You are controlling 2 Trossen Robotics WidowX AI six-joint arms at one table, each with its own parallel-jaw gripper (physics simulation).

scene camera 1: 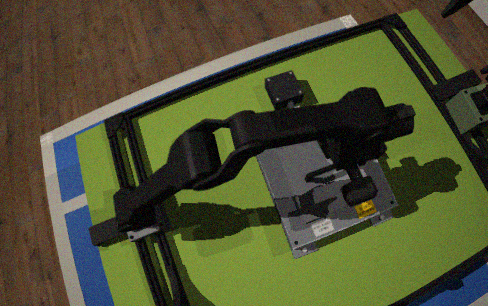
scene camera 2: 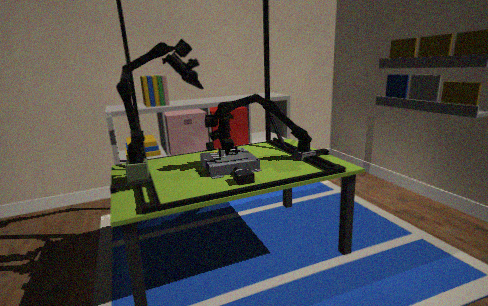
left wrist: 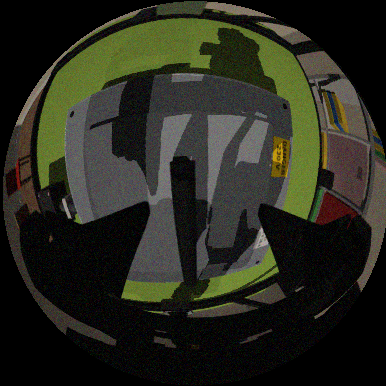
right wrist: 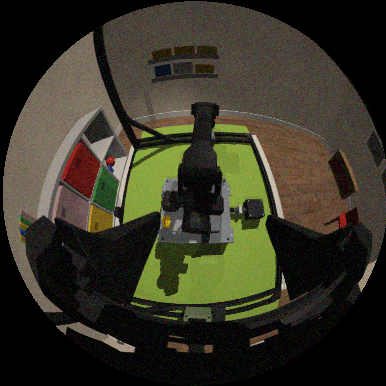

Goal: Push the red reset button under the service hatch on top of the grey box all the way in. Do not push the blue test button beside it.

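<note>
The grey box (scene camera 1: 386,197) (scene camera 2: 220,167) (left wrist: 102,160) (right wrist: 226,220) stands on the green table with its top in patchy shadow. A paler grey plate (scene camera 1: 285,172) covers its upper-left part in scene camera 1; I cannot tell surely whether this is the opened hatch. The red and blue buttons cannot be made out. My left gripper (scene camera 1: 324,174) (scene camera 2: 229,150) (left wrist: 205,208) is open and empty, low over the box, pointing down. A dark upright bar (left wrist: 184,215) shows between its fingers in the left wrist view. My right gripper (scene camera 2: 201,87) is open and empty, raised high away from the box.
A black block (scene camera 1: 284,87) (scene camera 2: 243,175) (right wrist: 253,209) sits beside the box, joined by a short light connector. A yellow danger label (scene camera 1: 365,208) (left wrist: 280,156) and a white label (scene camera 1: 322,228) mark the box top. Black rails (scene camera 1: 255,68) edge the table.
</note>
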